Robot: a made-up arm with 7 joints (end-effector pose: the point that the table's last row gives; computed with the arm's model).
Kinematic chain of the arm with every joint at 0, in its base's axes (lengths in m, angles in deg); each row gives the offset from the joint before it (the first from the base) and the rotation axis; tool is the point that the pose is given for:
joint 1: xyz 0 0 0.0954 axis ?
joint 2: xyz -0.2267 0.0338 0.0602 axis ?
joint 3: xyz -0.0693 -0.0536 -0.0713 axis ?
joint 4: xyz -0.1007 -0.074 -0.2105 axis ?
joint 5: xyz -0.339 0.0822 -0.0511 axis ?
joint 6: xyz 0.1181 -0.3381 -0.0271 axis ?
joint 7: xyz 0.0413 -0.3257 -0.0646 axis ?
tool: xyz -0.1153 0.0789 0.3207
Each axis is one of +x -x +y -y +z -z.
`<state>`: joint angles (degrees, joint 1 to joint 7).
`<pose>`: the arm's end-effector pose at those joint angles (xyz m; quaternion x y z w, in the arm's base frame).
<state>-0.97 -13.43 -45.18 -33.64 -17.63 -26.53 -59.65</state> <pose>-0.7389 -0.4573 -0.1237 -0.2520 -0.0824 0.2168 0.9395</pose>
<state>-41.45 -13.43 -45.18 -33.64 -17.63 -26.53 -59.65</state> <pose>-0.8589 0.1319 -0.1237 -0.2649 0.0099 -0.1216 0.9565</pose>
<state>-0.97 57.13 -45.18 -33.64 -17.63 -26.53 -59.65</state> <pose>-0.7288 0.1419 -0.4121 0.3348 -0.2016 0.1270 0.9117</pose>
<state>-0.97 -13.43 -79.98 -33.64 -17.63 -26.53 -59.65</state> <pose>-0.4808 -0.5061 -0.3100 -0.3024 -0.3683 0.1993 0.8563</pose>
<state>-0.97 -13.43 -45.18 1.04 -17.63 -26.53 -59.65</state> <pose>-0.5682 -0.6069 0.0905 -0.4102 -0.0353 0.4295 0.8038</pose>
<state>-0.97 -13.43 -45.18 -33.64 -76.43 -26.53 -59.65</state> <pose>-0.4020 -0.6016 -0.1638 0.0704 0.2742 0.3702 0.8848</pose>
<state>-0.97 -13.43 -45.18 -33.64 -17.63 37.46 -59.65</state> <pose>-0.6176 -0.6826 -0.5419 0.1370 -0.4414 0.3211 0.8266</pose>
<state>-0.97 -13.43 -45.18 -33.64 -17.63 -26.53 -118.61</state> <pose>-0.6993 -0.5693 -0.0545 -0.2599 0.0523 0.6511 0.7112</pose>
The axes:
joint 1: +z
joint 2: +x
joint 3: +y
joint 4: +z
joint 5: -y
joint 6: +x
joint 7: -z

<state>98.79 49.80 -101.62 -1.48 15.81 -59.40 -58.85</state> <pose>-0.2310 -0.3894 -0.5137 0.1338 -0.4698 0.3722 0.7892</pose>
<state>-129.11 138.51 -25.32 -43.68 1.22 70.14 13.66</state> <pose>1.0815 0.0818 0.4720 -0.4810 0.7088 -0.1489 0.4940</pose>
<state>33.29 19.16 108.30 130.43 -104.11 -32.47 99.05</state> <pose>-0.7935 -0.4563 0.0814 0.0487 0.0293 0.8941 0.4442</pose>
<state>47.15 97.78 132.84 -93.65 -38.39 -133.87 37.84</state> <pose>-0.2441 -0.5442 0.2825 0.4876 0.2452 -0.8177 0.1830</pose>
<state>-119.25 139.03 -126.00 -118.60 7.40 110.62 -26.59</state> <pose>-0.4049 -0.2572 0.2993 0.4069 -0.1433 -0.1491 0.8898</pose>
